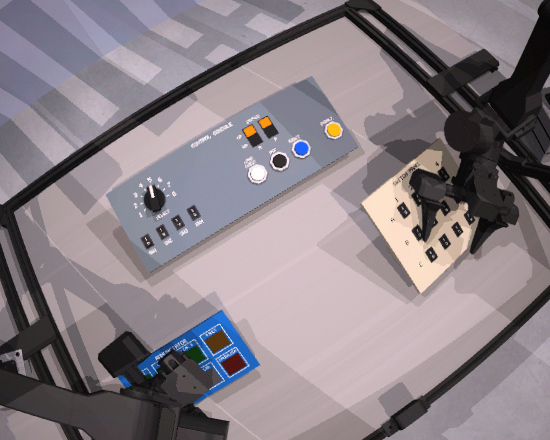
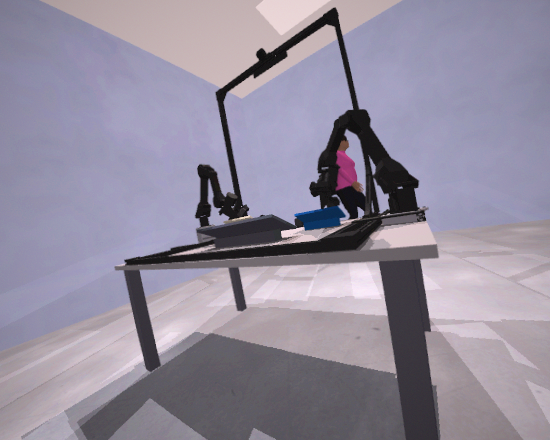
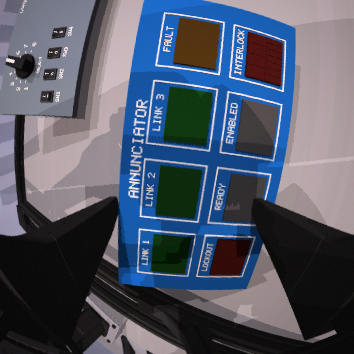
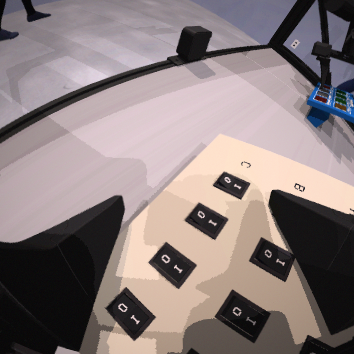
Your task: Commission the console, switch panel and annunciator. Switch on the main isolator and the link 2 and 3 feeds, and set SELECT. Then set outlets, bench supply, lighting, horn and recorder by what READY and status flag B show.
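Frame: origin at the left arm's base, x ahead, y left, z up, level; metres.
Seen in the pictures: left gripper, between the fingertips: (image 2: 325, 212) (image 3: 185, 204) (image 4: 337, 94); right gripper, between the fingertips: (image 1: 448, 247) (image 4: 197, 199); left arm's base, origin of its link: (image 2: 404, 211) (image 3: 95, 318); right arm's base, origin of its link: (image 2: 205, 226).
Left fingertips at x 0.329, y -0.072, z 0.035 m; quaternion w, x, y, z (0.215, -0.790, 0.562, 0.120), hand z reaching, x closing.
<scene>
Pixels of each thing's top centre, then the offset from my left fingertips to it. "spot": a spot on its surface instead.
- blue annunciator, centre of its top: (image 3: 169, 155) (image 1: 178, 362) (image 4: 345, 93) (image 2: 317, 209) dx +0.027, dy +0.012, dz +0.020 m
- READY window, centre of its top: (image 3: 244, 201) dx +0.016, dy -0.029, dz -0.009 m
- grey console, a spot on its surface: (image 1: 210, 170) (image 2: 245, 226) spot: dx +0.158, dy +0.302, dz +0.009 m
- SELECT knob, centre of its top: (image 1: 150, 193) (image 3: 7, 60) dx +0.057, dy +0.280, dz +0.038 m
- Status flags A, a spot on its surface: (image 1: 249, 131) spot: dx +0.238, dy +0.344, dz +0.019 m
- B, a spot on its surface: (image 1: 265, 123) spot: dx +0.268, dy +0.351, dz +0.018 m
The cream switch panel (image 1: 387, 225) (image 4: 270, 172) carries rows of black rocker switches. My right gripper (image 1: 449, 246) (image 4: 197, 199) is open and empty above it, its fingers spread over the rows. The blue annunciator (image 1: 222, 317) (image 2: 320, 217) (image 3: 214, 158) shows dim windows; the READY window (image 3: 240, 190) is grey. My left gripper (image 3: 185, 204) is open and empty above it. On the grey console (image 1: 210, 170) (image 2: 245, 227) (image 3: 45, 20), the SELECT knob (image 1: 154, 199) points at 5. Status flags A (image 1: 249, 131) and B (image 1: 265, 123) both show orange in the upper half. The right arm hides part of the switch panel.
White (image 1: 257, 173), black (image 1: 279, 160), blue (image 1: 301, 148) and yellow (image 1: 333, 130) buttons sit on the console. Black frame rails edge the table. A small black block (image 4: 193, 43) stands on a rail. A person in pink (image 2: 346, 170) stands behind the table.
</scene>
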